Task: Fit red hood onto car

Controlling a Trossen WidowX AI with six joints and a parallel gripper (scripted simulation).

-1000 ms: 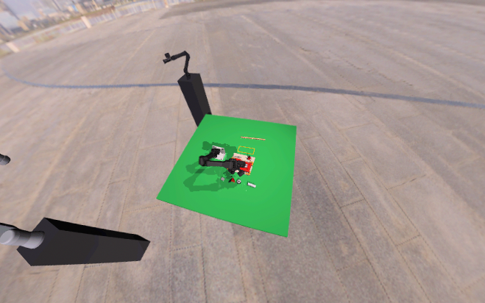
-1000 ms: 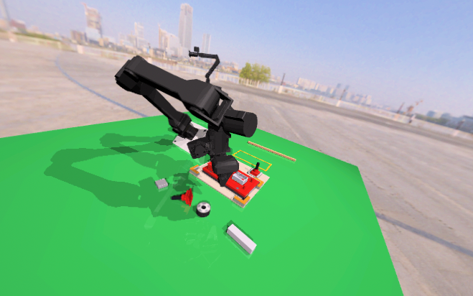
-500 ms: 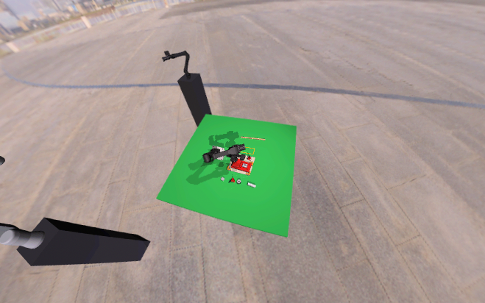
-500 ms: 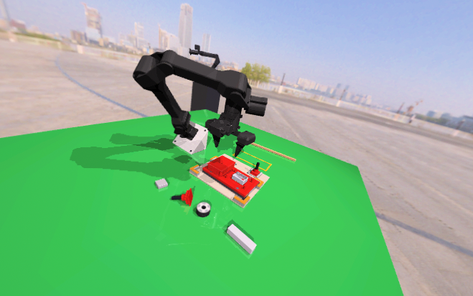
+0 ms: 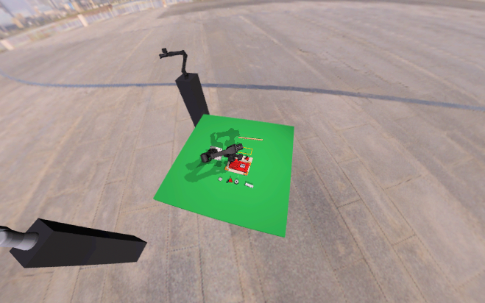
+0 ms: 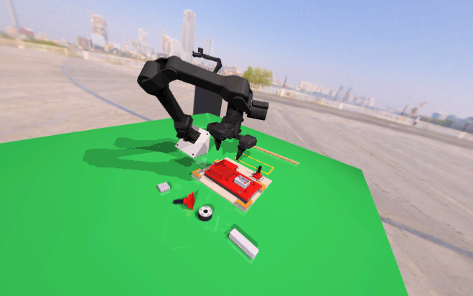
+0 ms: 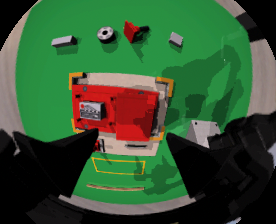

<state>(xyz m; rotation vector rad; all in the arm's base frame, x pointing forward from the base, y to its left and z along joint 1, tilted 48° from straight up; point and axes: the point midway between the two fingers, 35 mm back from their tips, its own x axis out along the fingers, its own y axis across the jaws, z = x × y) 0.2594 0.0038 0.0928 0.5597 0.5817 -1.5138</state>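
Now: gripper tip 60 mm above the red hood. Round my gripper tip: grey wheel (80 mm ahead, 190 mm to the right, 90 mm below); grey engine block (90 mm ahead, 80 mm below); beige jig (50 mm ahead, 10 mm to the left, 90 mm below).
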